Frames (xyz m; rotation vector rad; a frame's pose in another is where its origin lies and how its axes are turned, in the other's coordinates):
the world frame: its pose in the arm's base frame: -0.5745 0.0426 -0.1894 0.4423 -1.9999 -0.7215
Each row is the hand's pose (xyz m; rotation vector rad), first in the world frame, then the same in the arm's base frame.
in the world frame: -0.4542 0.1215 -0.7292 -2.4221 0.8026 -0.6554
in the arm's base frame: 0.2816 0.1663 -0.1215 -0.2150 0.5895 -2.1245
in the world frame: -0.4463 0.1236 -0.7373 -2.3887 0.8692 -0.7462
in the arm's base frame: 0.2846 0.1609 -0.1118 -0.1179 0.6330 -2.1117
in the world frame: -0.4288 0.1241 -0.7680 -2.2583 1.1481 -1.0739
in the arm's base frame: 0.3024 0.1418 -0.0880 0.2263 0.8349 -2.0160
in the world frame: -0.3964 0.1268 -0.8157 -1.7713 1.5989 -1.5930
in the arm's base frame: 0.3274 0.1107 -0.0463 0.8603 1.0469 -1.7100
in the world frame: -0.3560 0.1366 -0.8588 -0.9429 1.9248 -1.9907
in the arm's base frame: 0.3443 0.0818 0.0033 1.5224 1.0746 -1.2167
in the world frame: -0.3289 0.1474 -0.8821 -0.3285 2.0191 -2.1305
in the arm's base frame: 0.3507 0.0674 0.0372 1.8921 1.0156 -0.8320
